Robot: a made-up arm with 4 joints. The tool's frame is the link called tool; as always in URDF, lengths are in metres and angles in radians.
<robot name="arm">
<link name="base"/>
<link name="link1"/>
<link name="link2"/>
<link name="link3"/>
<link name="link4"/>
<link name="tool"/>
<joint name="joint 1" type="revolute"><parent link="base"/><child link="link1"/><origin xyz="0 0 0.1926" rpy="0 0 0"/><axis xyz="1 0 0"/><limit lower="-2.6" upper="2.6" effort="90" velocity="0.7"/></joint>
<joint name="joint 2" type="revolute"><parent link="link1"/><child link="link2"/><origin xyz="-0.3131 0.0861 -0.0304" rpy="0 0 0"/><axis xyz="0 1 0"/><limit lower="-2.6" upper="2.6" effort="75" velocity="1.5"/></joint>
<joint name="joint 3" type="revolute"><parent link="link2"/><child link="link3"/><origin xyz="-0.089 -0.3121 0.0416" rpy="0 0 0"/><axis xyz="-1 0 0"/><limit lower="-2.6" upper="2.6" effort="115" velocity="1.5"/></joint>
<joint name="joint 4" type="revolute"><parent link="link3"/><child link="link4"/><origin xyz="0.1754 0.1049 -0.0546" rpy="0 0 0"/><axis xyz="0 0 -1"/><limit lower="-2.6" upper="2.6" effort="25" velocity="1.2"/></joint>
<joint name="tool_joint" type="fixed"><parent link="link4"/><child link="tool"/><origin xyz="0.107 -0.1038 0.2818" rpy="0 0 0"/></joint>
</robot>
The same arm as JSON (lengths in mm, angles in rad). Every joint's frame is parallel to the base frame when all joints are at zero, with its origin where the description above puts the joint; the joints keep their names.
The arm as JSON. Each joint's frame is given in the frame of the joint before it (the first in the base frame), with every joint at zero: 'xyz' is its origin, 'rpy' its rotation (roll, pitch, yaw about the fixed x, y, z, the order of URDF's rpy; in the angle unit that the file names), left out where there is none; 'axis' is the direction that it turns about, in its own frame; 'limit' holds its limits. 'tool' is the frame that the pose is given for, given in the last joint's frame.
{"units": {"length": "mm", "angle": "rad"}, "joints": [{"name": "joint 1", "type": "revolute", "origin": {"xyz": [0.0, 0.0, 192.6]}, "axis": "+x", "limit": {"lower": -2.6, "upper": 2.6}}, {"name": "joint 2", "type": "revolute", "origin": {"xyz": [-313.1, 86.1, -30.4]}, "axis": "+y", "limit": {"lower": -2.6, "upper": 2.6}}, {"name": "joint 3", "type": "revolute", "origin": {"xyz": [-89.0, -312.1, 41.6]}, "axis": "-x", "limit": {"lower": -2.6, "upper": 2.6}}, {"name": "joint 4", "type": "revolute", "origin": {"xyz": [175.4, 104.9, -54.6]}, "axis": "-z", "limit": {"lower": -2.6, "upper": 2.6}}], "tool": {"origin": {"xyz": [107.0, -103.8, 281.8]}}}
